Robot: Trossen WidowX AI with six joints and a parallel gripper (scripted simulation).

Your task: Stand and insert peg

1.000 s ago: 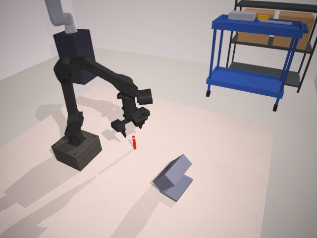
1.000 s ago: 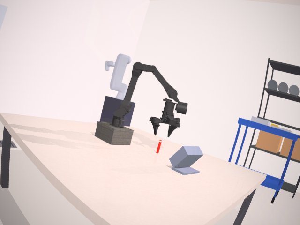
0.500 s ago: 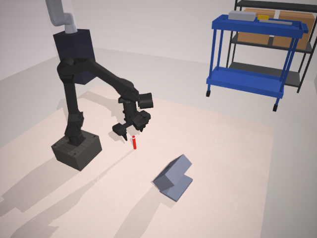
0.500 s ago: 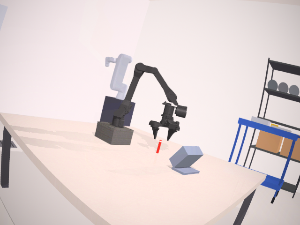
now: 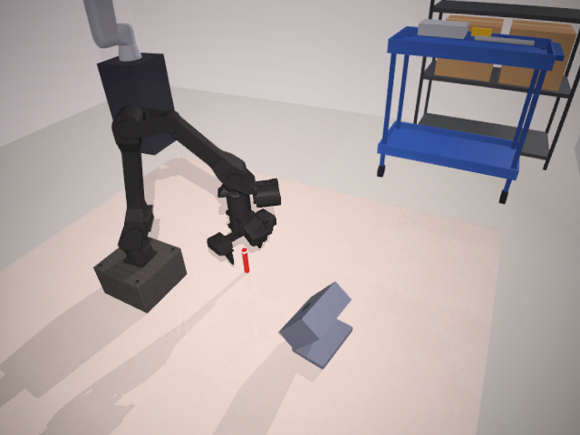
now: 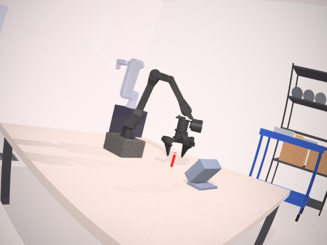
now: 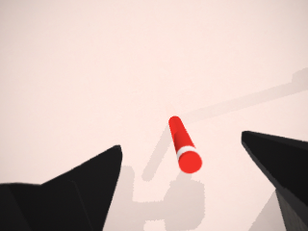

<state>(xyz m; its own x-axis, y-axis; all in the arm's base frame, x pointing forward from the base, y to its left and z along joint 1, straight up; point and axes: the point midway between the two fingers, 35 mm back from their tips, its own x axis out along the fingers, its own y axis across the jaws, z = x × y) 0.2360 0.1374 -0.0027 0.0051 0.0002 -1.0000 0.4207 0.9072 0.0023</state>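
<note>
My gripper tip is right at the red peg. From my gripper tip the other things lie so: grey sloped panel: 250 mm ahead, 140 mm to the right, 10 mm above.
</note>
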